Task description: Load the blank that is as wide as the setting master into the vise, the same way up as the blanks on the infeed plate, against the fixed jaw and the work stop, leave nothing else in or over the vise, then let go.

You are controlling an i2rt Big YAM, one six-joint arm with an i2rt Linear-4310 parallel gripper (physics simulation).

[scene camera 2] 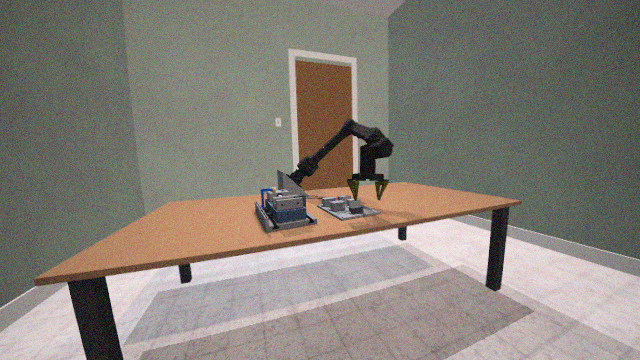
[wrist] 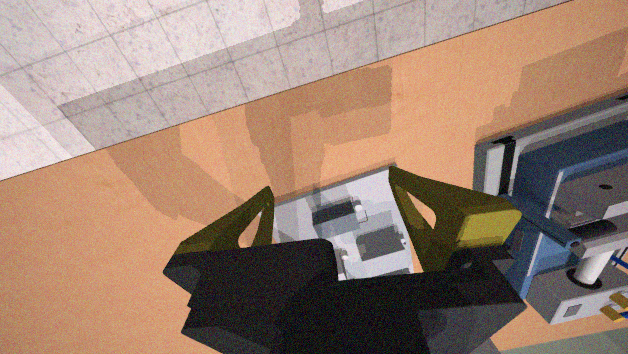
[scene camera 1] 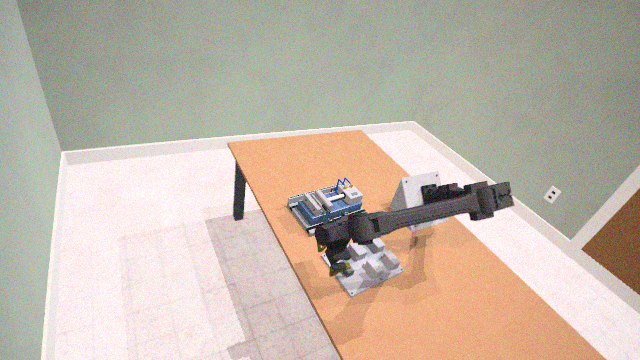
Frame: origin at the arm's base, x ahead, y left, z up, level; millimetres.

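Seen in the pictures: gripper, fingertip midpoint: [scene camera 2: 367,200] [wrist: 328,182] [scene camera 1: 325,263]; arm's base, link origin: [scene camera 2: 292,182] [scene camera 1: 429,197].
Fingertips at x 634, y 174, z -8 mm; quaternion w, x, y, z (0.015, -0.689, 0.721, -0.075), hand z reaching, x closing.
Pixels of each thing's top centre, then the offset from my fingertips to it. Level surfaces: height alone.
- infeed plate, top centre: [wrist: 349,252] [scene camera 1: 363,262] [scene camera 2: 345,208] 183 mm back, 6 mm right, 73 mm down
- darker block, top centre: [wrist: 336,227] [scene camera 1: 346,266] [scene camera 2: 356,206] 97 mm back, 3 mm left, 48 mm down
- blue vise, top centre: [scene camera 1: 332,194] [scene camera 2: 281,194] 185 mm back, 297 mm right, 18 mm up
- wooden table's, surface height: 81 mm down
The infeed plate [scene camera 1: 356,288] [scene camera 2: 371,212] [wrist: 376,184] is light grey and bears several grey blanks, such as one blank [scene camera 1: 389,259] [wrist: 380,243] on the vise side in the wrist view. A darker block [scene camera 2: 355,208] [wrist: 332,211] lies near the plate's front edge. I cannot tell the blanks' widths apart or which block is the setting master. My gripper [scene camera 1: 326,261] [scene camera 2: 367,200] [wrist: 328,182] is open and empty, pointing down above the plate's front part. The blue vise [scene camera 1: 312,214] [scene camera 2: 291,215] [wrist: 537,150] stands beside the plate; what lies between its jaws is unclear.
A white slanted panel [scene camera 1: 411,187] [scene camera 2: 287,182] stands behind, near the arm's base. Blue tubes [scene camera 1: 343,182] [scene camera 2: 263,192] rise at the vise's rear. The wooden table's [scene camera 1: 320,155] [scene camera 2: 200,230] front edge runs close to the plate and the vise.
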